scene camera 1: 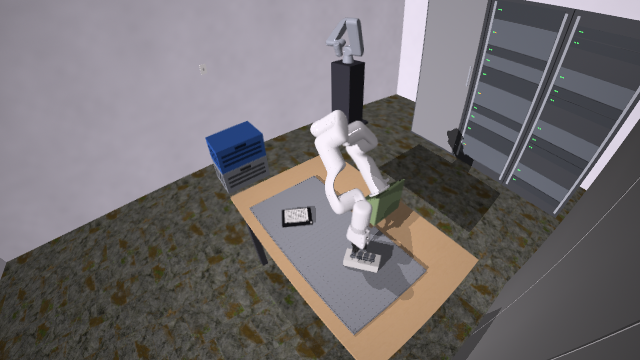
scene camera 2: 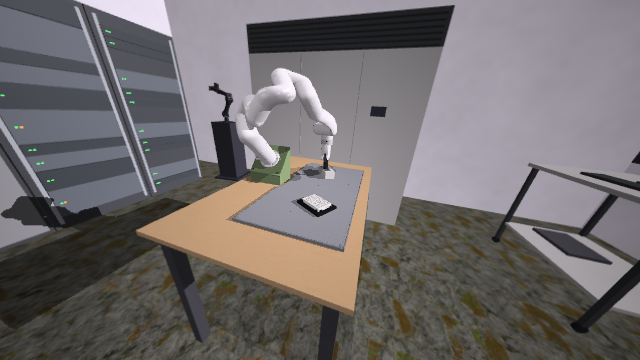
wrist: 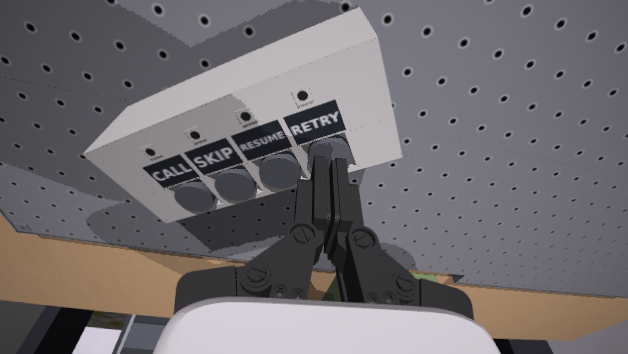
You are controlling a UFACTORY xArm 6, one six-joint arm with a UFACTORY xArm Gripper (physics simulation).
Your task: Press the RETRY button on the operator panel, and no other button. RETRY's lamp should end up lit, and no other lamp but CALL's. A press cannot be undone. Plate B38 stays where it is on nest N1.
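Pixels of known places: gripper, between the fingertips: (scene camera 1: pixel 355 250) (scene camera 2: pixel 325 168) (wrist: pixel 325 176); arm's base, origin of its link: (scene camera 1: pixel 379 191) (scene camera 2: pixel 270 158).
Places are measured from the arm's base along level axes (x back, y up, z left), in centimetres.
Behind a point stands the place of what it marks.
Observation:
The operator panel (scene camera 1: pixel 361 266) {z 18.8, x -38.0, y -10.2 cm} (scene camera 2: pixel 328 174) {z 9.0, x -37.8, y -9.5 cm} (wrist: pixel 370 85) {z 10.7, x -39.8, y -7.7 cm} is a pale box with CALL, SKIP, RESUME and RETRY labels. The RETRY button (wrist: pixel 327 147) {z 12.2, x -36.4, y -7.4 cm} is a dark round cap at the right end of the row in the wrist view. The four lamps, with RETRY's lamp (wrist: pixel 302 95) {z 13.7, x -39.1, y -7.6 cm} at the right, look dark. My gripper (wrist: pixel 325 176) {z 12.2, x -35.1, y -6.6 cm} is shut and empty, its tips over the lower part of the RETRY button; whether they touch it cannot be told. The RESUME button (wrist: pixel 280 171) {z 14.6, x -34.5, y -7.4 cm} is just left of the fingers. Plate B38 (scene camera 1: pixel 296 215) {z -27.6, x -36.8, y -10.4 cm} (scene camera 2: pixel 316 202) {z -29.5, x -36.7, y -10.4 cm} lies in its black nest N1 (scene camera 1: pixel 284 223) (scene camera 2: pixel 320 214).
The panel and the nest are on the grey perforated mat (scene camera 1: pixel 325 280) {z 10.6, x -53.7, y -13.0 cm} (scene camera 2: pixel 260 214) {z -42.0, x -14.2, y -12.9 cm} on the wooden table (scene camera 1: pixel 440 280) {z 52.8, x -17.4, y -14.2 cm} (scene camera 2: pixel 200 220) {z -50.3, x 8.0, y -14.2 cm}. The green arm mount (scene camera 1: pixel 386 206) {z 7.4, x -3.3, y -4.3 cm} (scene camera 2: pixel 280 172) {z -6.6, x -9.4, y -6.0 cm} stands beside the mat. Blue and grey crates (scene camera 1: pixel 237 145) stand on the floor beyond the table.

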